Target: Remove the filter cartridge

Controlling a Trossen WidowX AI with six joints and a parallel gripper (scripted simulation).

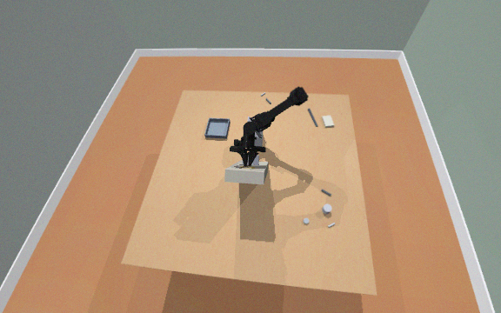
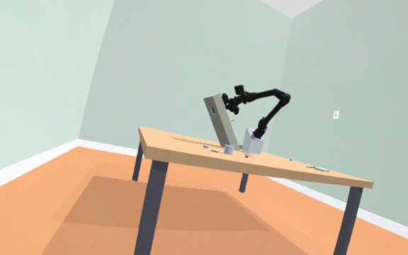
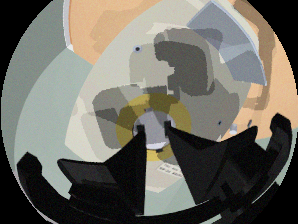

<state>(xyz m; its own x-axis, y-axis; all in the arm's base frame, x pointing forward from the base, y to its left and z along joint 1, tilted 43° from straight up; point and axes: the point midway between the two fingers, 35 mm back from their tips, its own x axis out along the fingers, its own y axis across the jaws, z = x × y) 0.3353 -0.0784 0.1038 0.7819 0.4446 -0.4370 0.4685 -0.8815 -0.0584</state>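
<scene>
The filter cartridge is 20 mm ahead of my gripper tip and 10 mm below it. From my gripper tip the other things lie so: blue-grey tray 410 mm behind, 300 mm to the right, 260 mm below; then white block 550 mm behind, 460 mm to the left, 270 mm below; then service panel 30 mm behind, 80 mm below.
</scene>
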